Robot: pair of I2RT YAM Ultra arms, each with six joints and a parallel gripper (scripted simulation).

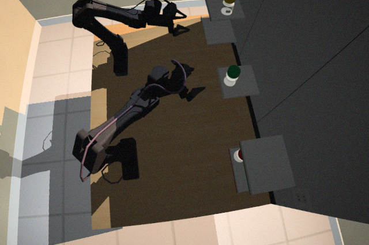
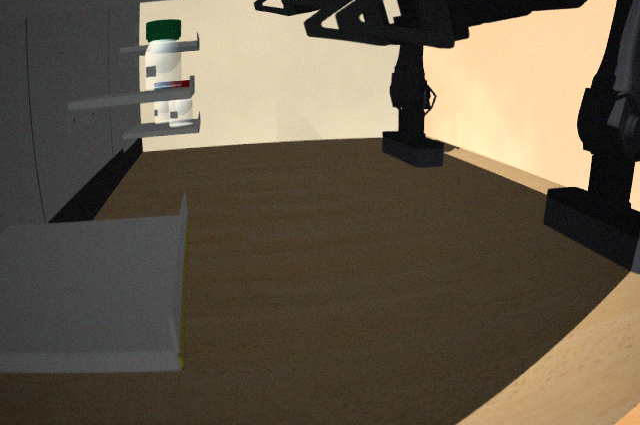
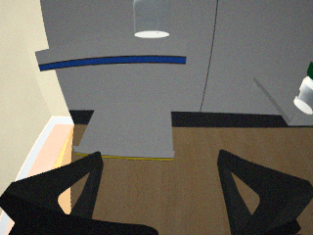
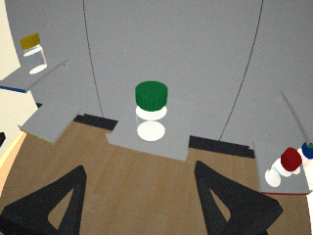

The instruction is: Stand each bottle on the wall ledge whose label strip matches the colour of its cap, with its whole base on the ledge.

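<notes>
Now: the yellow-capped bottle 200 mm ahead of my left hand and 90 mm above it. Also, from my left hand: yellow strip 120 mm ahead, 70 mm to the left, 160 mm below; then blue strip 120 mm ahead, 70 mm to the left, 30 mm above; then green-capped bottle 150 mm ahead, 340 mm to the right, 10 mm below.
Now: right hand 170 mm short of the green-capped bottle, 90 mm above it and 30 mm to the right of it. From my right hand the other things lie so: red-capped bottle (310 mm to the right, 180 mm below, 150 mm ahead); green strip (370 mm to the right, 110 mm ahead, 40 mm below); yellow-capped bottle (370 mm to the left, 230 mm ahead, 10 mm above).
</notes>
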